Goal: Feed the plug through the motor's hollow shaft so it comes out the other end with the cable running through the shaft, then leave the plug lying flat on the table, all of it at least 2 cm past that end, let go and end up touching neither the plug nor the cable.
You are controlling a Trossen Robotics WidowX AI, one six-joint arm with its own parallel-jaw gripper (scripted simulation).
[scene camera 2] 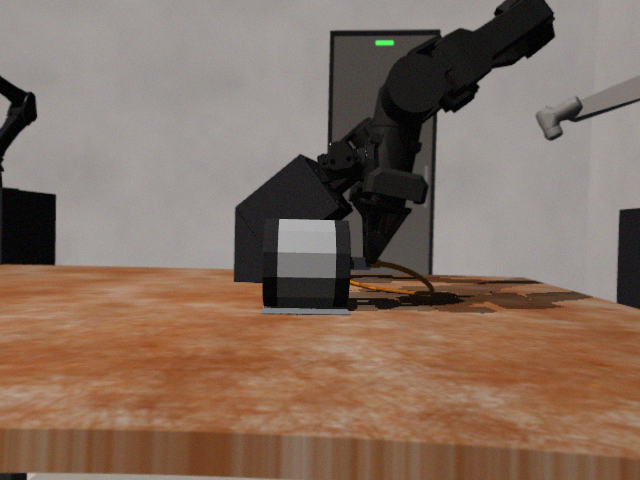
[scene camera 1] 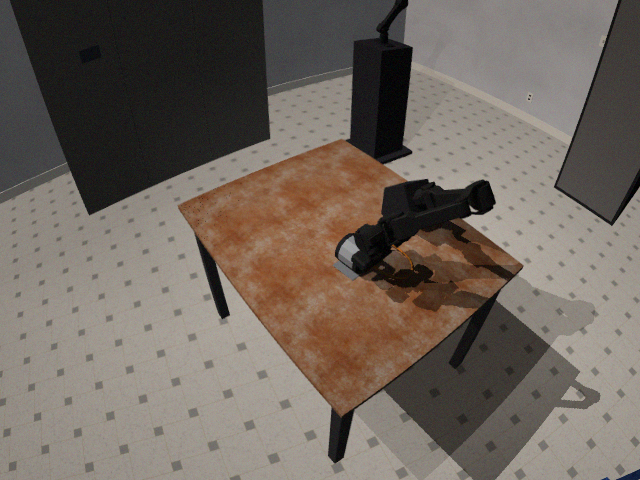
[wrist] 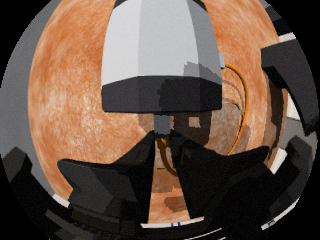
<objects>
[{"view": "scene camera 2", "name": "gripper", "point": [368, 263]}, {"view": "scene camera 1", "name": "gripper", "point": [372, 265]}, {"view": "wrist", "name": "gripper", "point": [161, 134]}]
</objects>
